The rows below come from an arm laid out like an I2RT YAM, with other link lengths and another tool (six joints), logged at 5 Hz.
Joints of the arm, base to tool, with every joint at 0 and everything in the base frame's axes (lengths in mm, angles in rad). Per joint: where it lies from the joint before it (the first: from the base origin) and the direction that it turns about. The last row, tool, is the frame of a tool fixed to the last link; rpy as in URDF.
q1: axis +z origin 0 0 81.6
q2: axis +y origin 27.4 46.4 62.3
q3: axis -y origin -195.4 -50.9 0
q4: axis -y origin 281.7 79.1 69
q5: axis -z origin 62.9 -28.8 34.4
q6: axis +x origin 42.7 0 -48.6
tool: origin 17 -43 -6 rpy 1.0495 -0.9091 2.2
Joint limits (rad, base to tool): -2.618..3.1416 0..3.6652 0..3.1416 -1.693..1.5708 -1.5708..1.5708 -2.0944..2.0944
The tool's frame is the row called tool.
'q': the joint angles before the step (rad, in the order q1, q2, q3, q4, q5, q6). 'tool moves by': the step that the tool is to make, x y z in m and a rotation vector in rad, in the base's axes. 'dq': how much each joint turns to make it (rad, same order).
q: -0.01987, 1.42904, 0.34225, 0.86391, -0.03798, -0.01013
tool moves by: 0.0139, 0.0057, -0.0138, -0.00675, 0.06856, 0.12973
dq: -0.00646, 0.10964, 0.06880, -0.03210, -0.12949, -0.04317
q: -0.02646, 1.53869, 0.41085, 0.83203, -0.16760, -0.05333
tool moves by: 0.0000, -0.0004, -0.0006, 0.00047, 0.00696, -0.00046
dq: -0.00145, 0.00032, 0.00157, -0.00823, -0.00103, -0.00002
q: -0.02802, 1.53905, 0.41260, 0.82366, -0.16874, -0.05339
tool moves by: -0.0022, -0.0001, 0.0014, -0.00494, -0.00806, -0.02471
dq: 0.00568, -0.01004, -0.00834, 0.00716, 0.03044, 0.00446
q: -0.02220, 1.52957, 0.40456, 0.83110, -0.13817, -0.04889
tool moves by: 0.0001, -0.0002, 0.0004, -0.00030, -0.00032, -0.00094
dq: -0.00052, -0.00180, 0.00020, -0.00169, 0.00049, -0.00016
